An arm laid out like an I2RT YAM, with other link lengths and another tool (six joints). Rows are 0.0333 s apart.
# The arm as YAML. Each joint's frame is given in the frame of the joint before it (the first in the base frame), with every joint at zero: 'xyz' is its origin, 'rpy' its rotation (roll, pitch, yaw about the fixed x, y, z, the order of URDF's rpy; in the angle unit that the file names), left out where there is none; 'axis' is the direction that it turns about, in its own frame. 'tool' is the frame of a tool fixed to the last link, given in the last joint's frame.
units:
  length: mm
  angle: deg
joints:
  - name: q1
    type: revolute
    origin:
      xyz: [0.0, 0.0, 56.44]
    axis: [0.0, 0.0, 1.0]
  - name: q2
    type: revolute
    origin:
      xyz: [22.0, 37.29, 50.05]
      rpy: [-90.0, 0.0, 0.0]
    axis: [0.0, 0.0, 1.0]
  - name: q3
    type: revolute
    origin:
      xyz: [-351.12, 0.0, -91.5]
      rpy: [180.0, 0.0, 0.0]
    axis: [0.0, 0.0, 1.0]
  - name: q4
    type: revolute
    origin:
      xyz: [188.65, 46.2, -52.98]
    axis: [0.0, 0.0, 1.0]
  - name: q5
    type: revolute
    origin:
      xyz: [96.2, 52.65, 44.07]
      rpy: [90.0, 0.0, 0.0]
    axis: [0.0, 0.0, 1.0]
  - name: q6
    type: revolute
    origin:
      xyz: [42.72, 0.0, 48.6]
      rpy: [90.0, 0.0, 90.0]
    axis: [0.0, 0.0, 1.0]
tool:
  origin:
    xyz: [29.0, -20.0, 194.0]
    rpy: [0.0, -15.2, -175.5]
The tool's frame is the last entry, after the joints.
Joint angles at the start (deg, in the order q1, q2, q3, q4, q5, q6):
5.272 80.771 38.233 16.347 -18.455 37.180
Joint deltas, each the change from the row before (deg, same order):
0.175 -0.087 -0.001 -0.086 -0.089 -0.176
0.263 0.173 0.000 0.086 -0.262 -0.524
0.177 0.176 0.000 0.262 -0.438 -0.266
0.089 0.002 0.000 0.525 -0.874 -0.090
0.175 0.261 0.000 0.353 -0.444 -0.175
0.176 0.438 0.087 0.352 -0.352 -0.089
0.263 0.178 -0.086 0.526 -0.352 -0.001
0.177 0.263 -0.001 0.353 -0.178 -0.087
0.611 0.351 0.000 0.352 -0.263 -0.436
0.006 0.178 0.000 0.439 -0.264 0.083
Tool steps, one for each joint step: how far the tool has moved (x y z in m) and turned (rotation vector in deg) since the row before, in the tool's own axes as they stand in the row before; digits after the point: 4 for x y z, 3 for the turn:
0.0013 -0.0011 -0.0003 0.110 0.168 -0.288
0.0023 -0.0019 0.0010 0.245 0.296 -0.695
0.0029 -0.0013 0.0008 0.239 0.488 -0.446
0.0052 -0.0005 -0.0007 0.170 1.036 -0.360
0.0029 -0.0012 0.0012 0.261 0.496 -0.359
0.0024 -0.0010 0.0021 0.297 0.372 -0.247
0.0034 -0.0011 0.0008 0.166 0.581 -0.253
0.0019 -0.0006 0.0013 0.121 0.294 -0.229
0.0046 -0.0030 0.0022 0.399 0.563 -0.811
0.0017 0.0006 0.0005 -0.016 0.361 -0.013

